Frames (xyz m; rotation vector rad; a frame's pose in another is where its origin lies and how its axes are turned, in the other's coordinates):
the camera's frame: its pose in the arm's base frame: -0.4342 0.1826 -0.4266 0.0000 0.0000 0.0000
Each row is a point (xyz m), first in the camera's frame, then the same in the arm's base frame.
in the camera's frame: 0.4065 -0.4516 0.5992
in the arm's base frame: -0.0277 -0.2690 0.1726
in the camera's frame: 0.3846 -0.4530 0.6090
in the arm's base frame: -0.0496 -0.2704 0.1824
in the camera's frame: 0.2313 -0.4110 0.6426
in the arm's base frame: -0.2029 -0.2284 0.2160
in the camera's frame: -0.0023 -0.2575 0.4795
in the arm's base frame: -0.4365 -0.0749 0.0529
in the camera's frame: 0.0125 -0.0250 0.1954
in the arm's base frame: -0.4217 0.1576 -0.2312
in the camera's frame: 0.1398 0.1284 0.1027
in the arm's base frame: -0.2944 0.3110 -0.3239
